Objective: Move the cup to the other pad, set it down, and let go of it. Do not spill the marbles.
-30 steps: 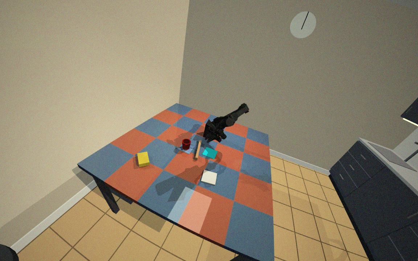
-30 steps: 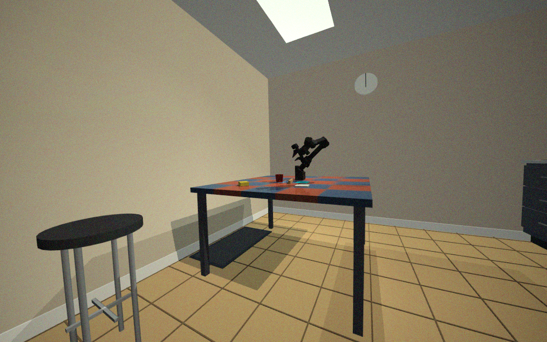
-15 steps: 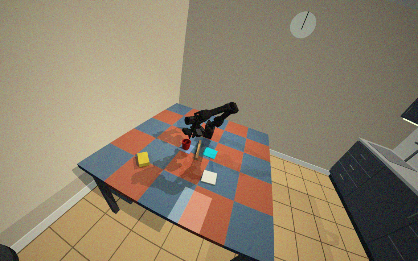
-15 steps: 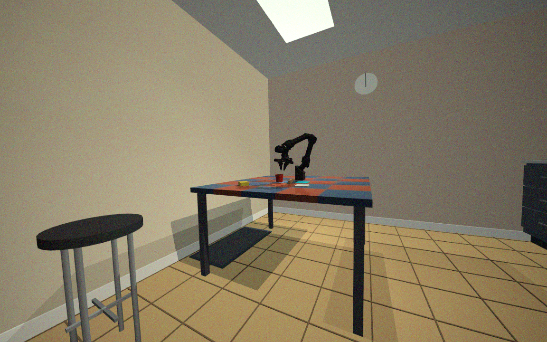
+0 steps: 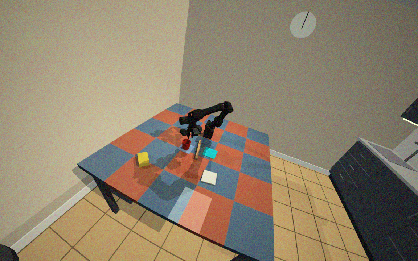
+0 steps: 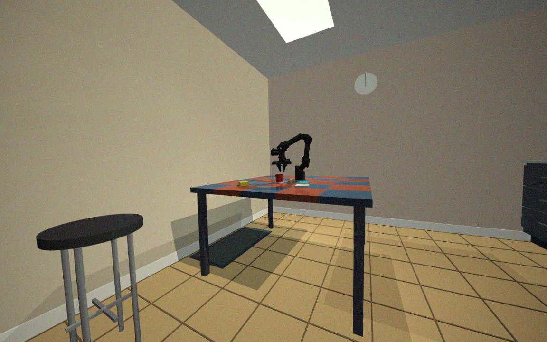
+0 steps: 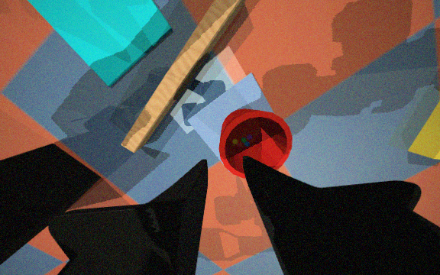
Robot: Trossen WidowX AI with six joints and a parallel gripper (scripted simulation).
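Right now the red cup is 30 mm ahead of my gripper tip, 20 mm to the right of it and 60 mm below it. Also, from my gripper tip: wooden bar (10 mm ahead, 90 mm to the left, 90 mm below); then light blue pad (20 mm ahead, 20 mm to the right, 100 mm below); then cyan pad (190 mm to the left, 100 mm below).
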